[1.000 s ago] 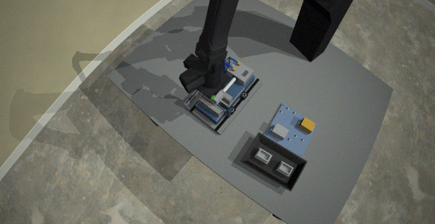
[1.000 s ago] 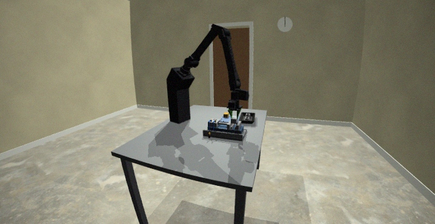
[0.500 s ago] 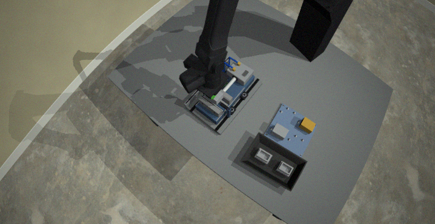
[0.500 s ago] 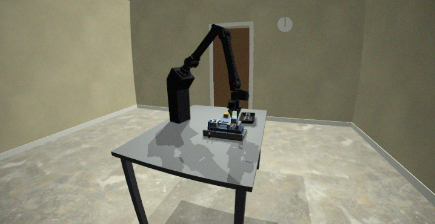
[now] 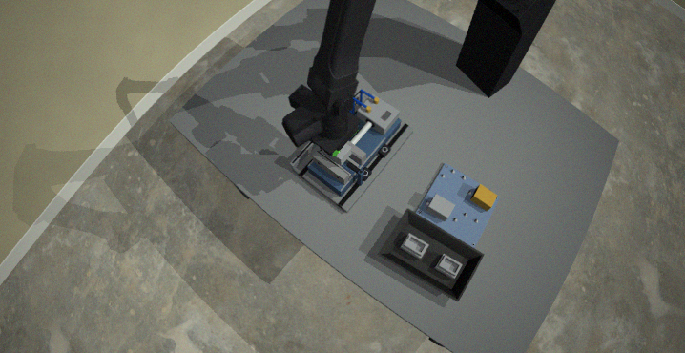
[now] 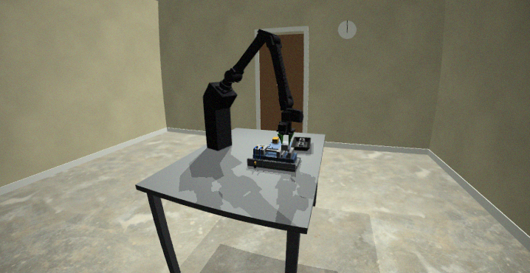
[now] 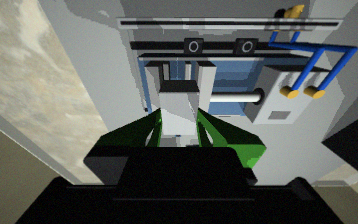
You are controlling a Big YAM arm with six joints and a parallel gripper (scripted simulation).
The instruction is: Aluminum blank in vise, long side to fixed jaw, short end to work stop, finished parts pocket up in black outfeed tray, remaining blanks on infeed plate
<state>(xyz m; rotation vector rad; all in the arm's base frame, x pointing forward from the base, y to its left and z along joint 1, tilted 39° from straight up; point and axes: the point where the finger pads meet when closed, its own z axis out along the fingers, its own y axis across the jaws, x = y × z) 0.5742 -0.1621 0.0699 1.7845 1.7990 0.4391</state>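
Right now my hand is 6 cm above the moving jaw, 4 cm past it and 1 cm to the right of it. Also, from my hand: blue infeed plate 33 cm to the left, 13 cm below, 10 cm behind; then fixed jaw 6 cm below, 3 cm ahead; then white rod 9 cm behind, 6 cm below, 1 cm to the left.
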